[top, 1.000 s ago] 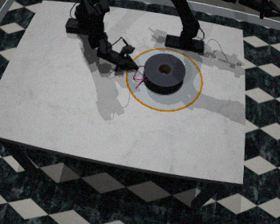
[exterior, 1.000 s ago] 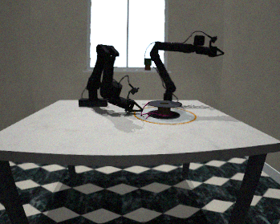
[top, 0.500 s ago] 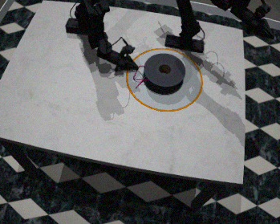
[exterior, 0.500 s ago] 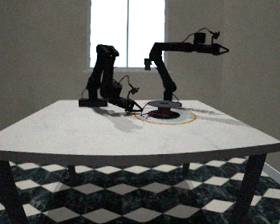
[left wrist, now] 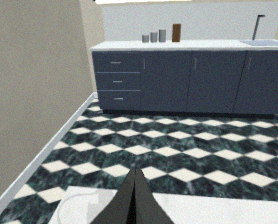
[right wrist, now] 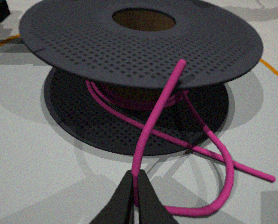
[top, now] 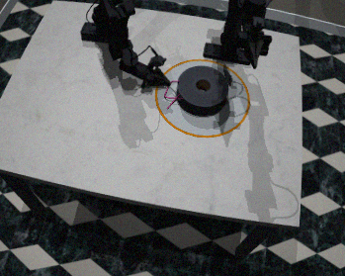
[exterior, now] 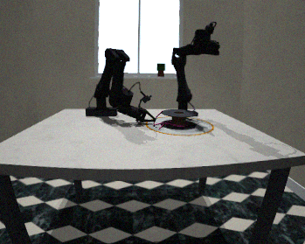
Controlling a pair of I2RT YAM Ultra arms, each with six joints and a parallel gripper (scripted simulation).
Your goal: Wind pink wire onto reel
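Note:
The dark reel lies 150 mm behind my left hand, 130 mm to the right of it and 360 mm below it. Round my left hand: orange painted ring 150 mm behind, 120 mm to the right, 400 mm below.

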